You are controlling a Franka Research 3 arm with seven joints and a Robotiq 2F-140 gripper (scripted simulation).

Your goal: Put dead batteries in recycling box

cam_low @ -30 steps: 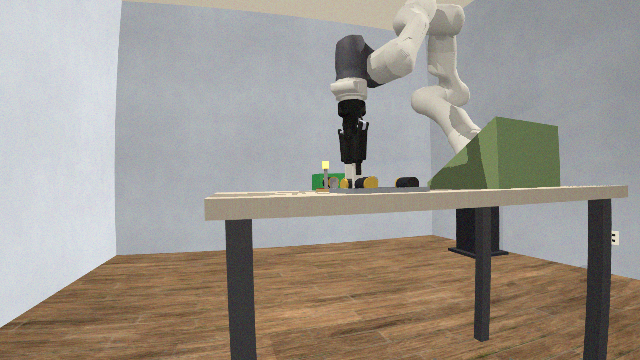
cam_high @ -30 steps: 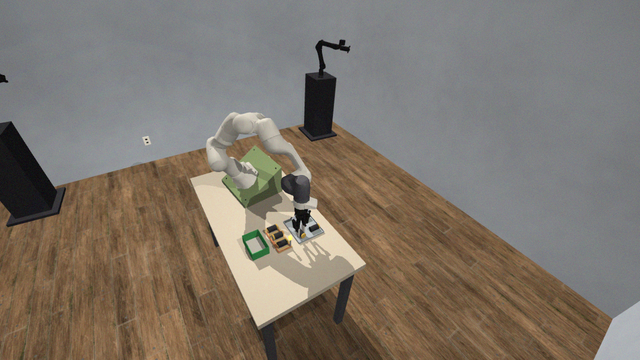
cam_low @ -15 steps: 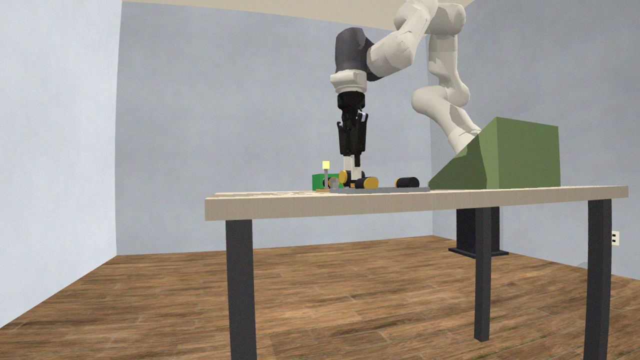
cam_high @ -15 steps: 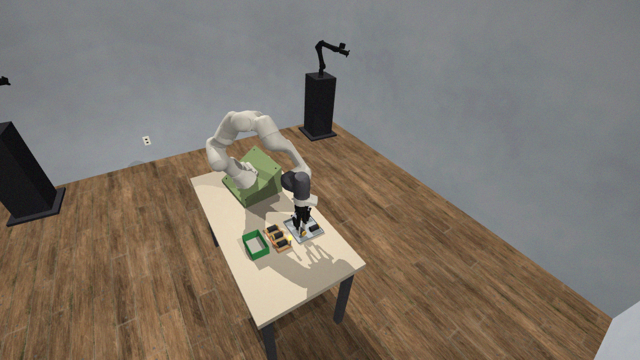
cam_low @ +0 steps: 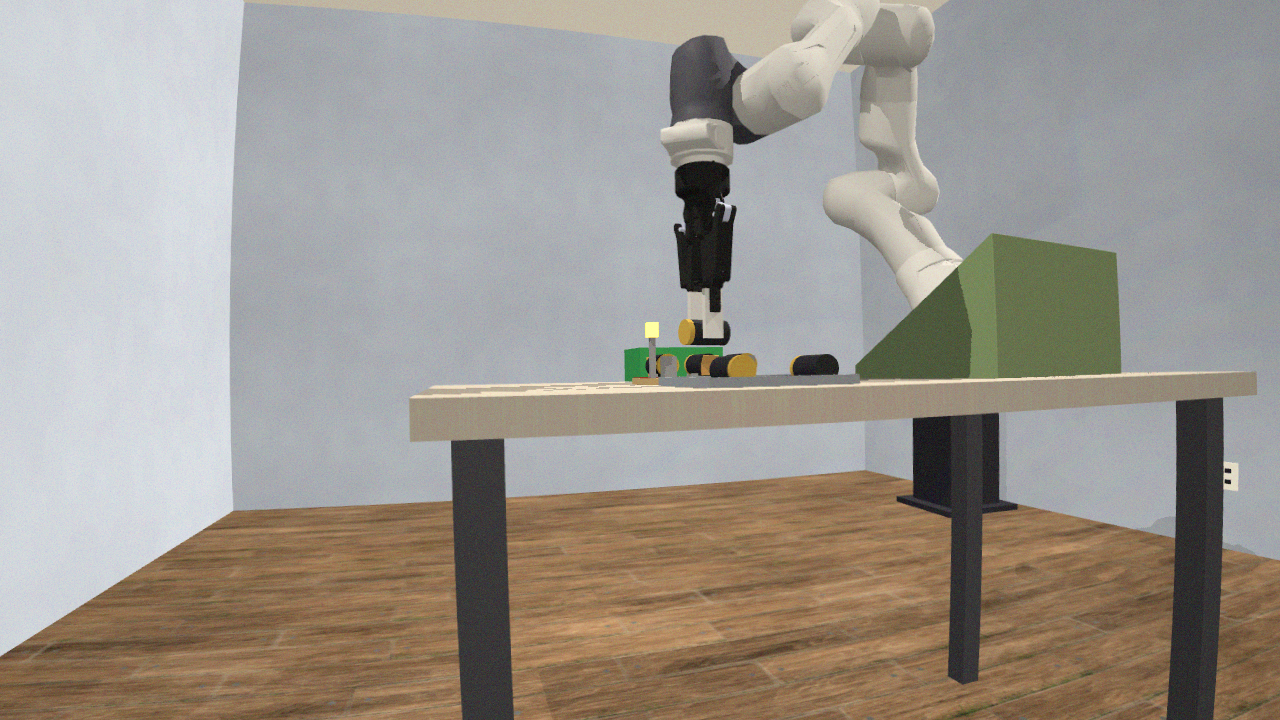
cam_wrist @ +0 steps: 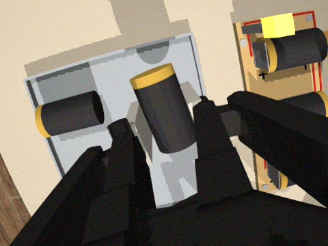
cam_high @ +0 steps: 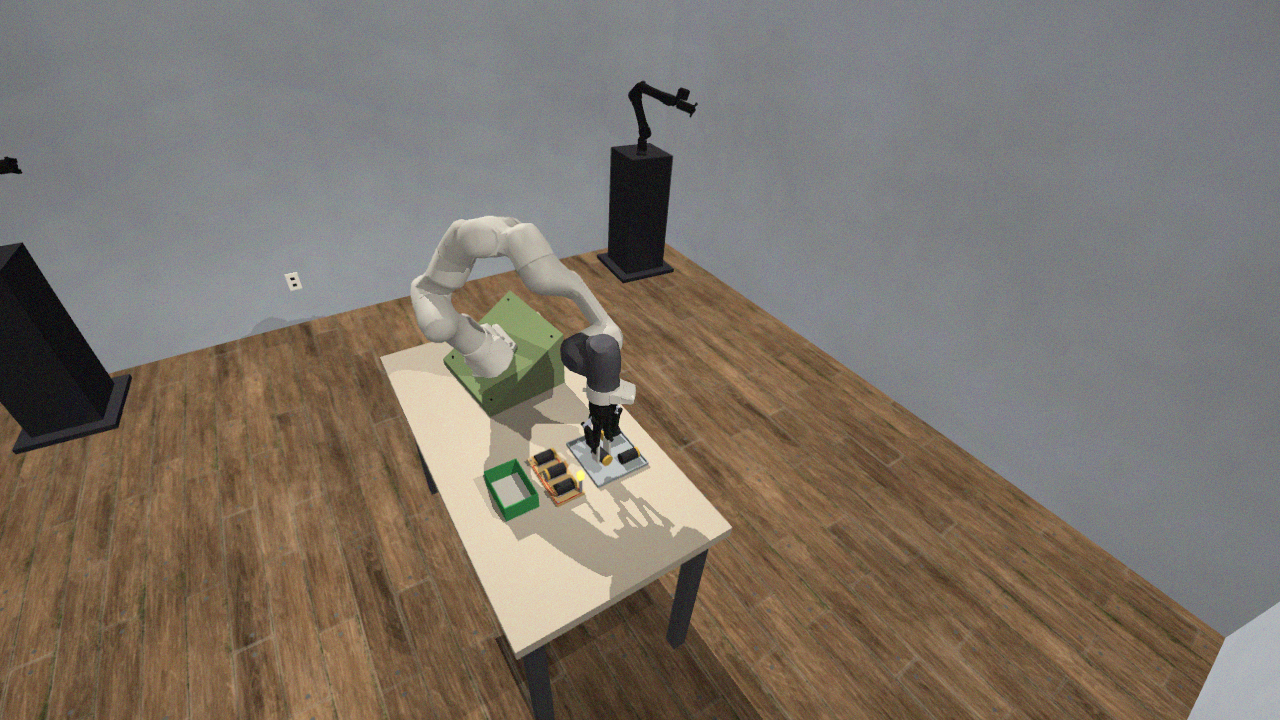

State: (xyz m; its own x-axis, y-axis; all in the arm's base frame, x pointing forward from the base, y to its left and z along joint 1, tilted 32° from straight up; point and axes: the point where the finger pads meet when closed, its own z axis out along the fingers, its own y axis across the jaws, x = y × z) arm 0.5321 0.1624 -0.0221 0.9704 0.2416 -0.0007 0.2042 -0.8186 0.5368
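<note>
Right now my hand is 27 cm to the left of the green recycling box, 8 cm above it and 3 cm past it. The rest, counted from my hand: battery holder (13 cm to the right, 9 cm below, 3 cm behind); grey tray (9 cm below, 5 cm behind, 4 cm to the left); bulb post (9 cm to the right, 5 cm below, 5 cm ahead).
</note>
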